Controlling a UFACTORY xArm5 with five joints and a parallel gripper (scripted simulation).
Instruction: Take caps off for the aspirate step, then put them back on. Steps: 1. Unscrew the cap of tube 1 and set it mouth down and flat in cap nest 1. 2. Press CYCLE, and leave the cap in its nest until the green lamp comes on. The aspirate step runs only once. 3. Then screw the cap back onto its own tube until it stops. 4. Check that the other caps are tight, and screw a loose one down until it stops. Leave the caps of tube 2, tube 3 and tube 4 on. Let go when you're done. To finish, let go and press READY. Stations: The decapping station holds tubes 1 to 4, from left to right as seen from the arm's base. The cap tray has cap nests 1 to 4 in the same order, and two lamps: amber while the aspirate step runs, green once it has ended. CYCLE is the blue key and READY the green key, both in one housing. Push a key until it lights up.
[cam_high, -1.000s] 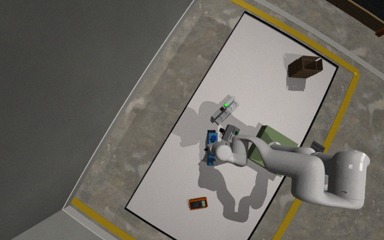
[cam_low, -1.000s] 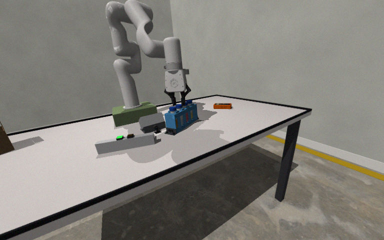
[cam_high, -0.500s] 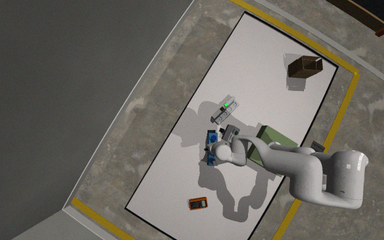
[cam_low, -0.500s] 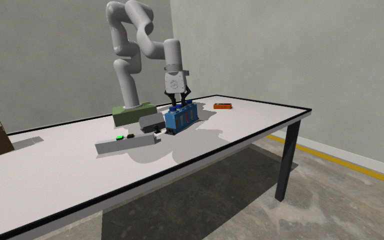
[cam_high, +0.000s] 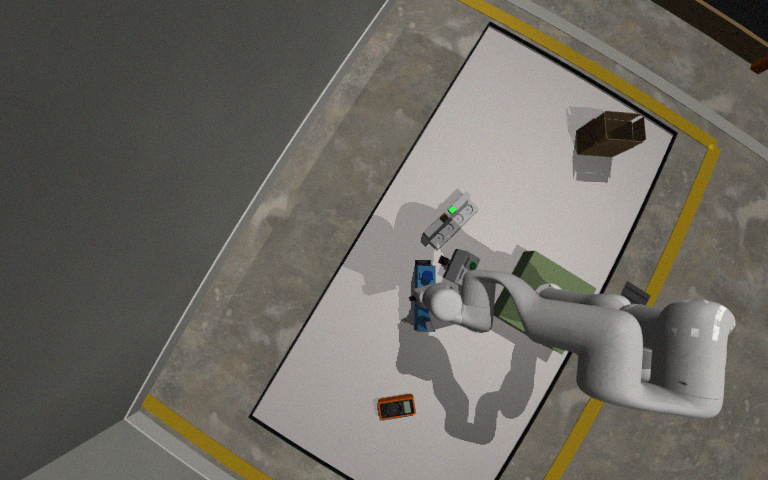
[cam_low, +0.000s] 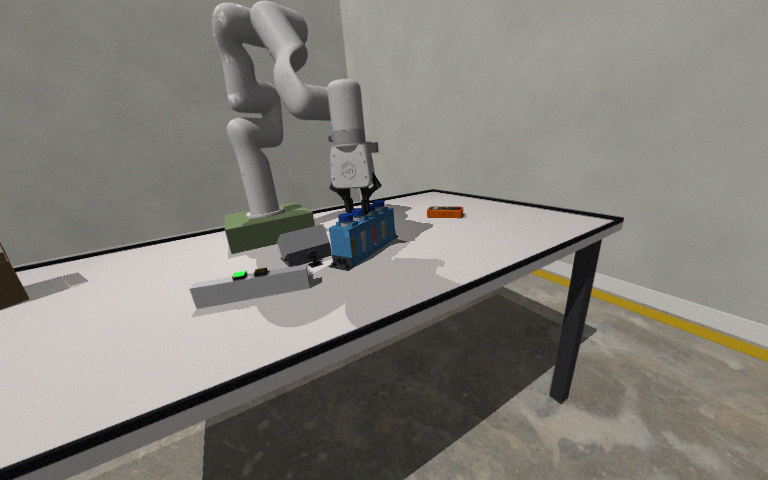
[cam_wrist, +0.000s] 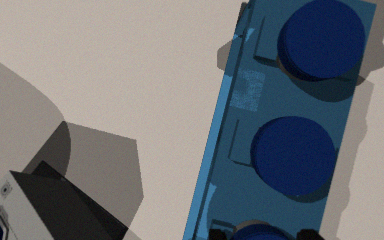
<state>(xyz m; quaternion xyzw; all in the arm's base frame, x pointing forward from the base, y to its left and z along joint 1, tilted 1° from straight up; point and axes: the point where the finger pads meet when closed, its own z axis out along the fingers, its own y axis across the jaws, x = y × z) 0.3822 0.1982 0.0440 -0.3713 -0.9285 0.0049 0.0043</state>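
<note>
Now: the green key 100 mm behind my hand, 160 mm to the right of it and 60 mm below it. The rest, counted from my hand: blue cap (60 mm behind, 90 mm to the left, 10 mm below); then grey key housing (80 mm behind, 140 mm to the right, 80 mm below); then blue key (100 mm behind, 120 mm to the right, 60 mm below).
</note>
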